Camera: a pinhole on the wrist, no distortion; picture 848 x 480 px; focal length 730.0 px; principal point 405.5 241.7 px. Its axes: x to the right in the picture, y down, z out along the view. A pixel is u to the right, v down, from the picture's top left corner.
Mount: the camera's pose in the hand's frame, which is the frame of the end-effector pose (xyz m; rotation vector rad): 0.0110 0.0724 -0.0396 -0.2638 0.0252 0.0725
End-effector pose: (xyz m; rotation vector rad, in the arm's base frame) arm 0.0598 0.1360 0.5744 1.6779 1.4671 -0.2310
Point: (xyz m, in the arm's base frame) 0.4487 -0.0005 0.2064
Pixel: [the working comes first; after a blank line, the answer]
In the camera's frame: 0.2259 -0.0705 0.5152

726 142
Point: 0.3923 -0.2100 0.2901
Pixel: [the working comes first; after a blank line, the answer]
In the camera's frame: 0.0031 -0.0971 0.5762

409 119
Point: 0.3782 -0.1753 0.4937
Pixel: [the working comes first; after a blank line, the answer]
In the camera's frame: -0.0946 0.0349 0.4502

252 298
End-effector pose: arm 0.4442 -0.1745 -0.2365 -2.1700 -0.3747 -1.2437
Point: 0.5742 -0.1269 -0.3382
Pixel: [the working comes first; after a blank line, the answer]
In the camera's frame: -0.0396 -0.0543 0.1876

252 30
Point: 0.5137 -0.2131 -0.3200
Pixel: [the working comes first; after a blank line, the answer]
In the camera's frame: -0.0455 0.0014 0.0966

61 252
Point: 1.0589 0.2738 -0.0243
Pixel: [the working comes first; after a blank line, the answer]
In the camera's frame: 0.4302 -0.3813 0.5957

outside the picture
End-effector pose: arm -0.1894 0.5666 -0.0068 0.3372 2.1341 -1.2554
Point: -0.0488 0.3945 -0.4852
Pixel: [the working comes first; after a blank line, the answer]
In the camera's frame: 0.2024 0.1121 0.4589

728 420
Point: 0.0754 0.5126 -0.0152
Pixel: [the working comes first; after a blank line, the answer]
In the camera's frame: -0.2071 0.0044 0.1926

outside the picture
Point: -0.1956 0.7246 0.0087
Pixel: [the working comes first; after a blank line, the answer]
In the camera's frame: -0.0276 0.0240 -0.1013

behind the camera
